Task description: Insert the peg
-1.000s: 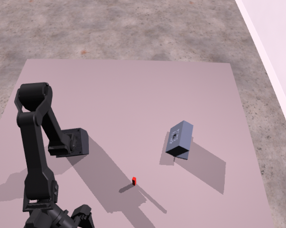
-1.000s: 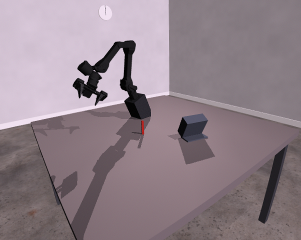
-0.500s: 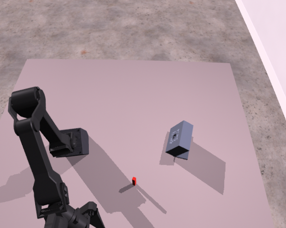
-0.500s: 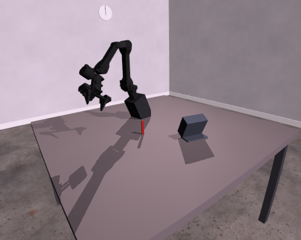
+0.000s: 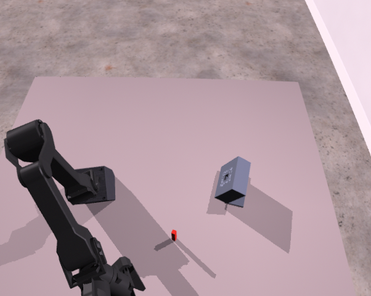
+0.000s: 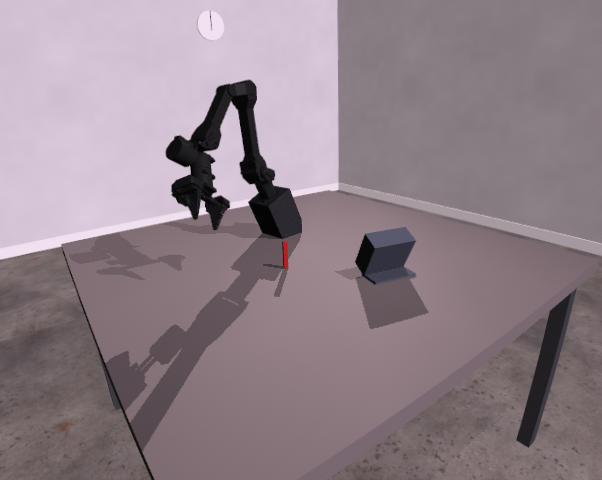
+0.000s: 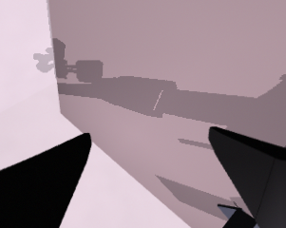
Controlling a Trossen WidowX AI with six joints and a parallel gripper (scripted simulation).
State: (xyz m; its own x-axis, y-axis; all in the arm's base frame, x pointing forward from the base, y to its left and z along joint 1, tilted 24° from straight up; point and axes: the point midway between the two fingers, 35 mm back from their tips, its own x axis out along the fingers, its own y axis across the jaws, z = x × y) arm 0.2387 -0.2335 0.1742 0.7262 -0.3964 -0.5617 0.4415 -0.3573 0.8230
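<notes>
Now: hand 21 cm to the right of the red peg, 15 cm above it and 4 cm short of it. Round my hand: thin flat foot plate: 43 cm to the left, 23 cm ahead, 19 cm below.
</notes>
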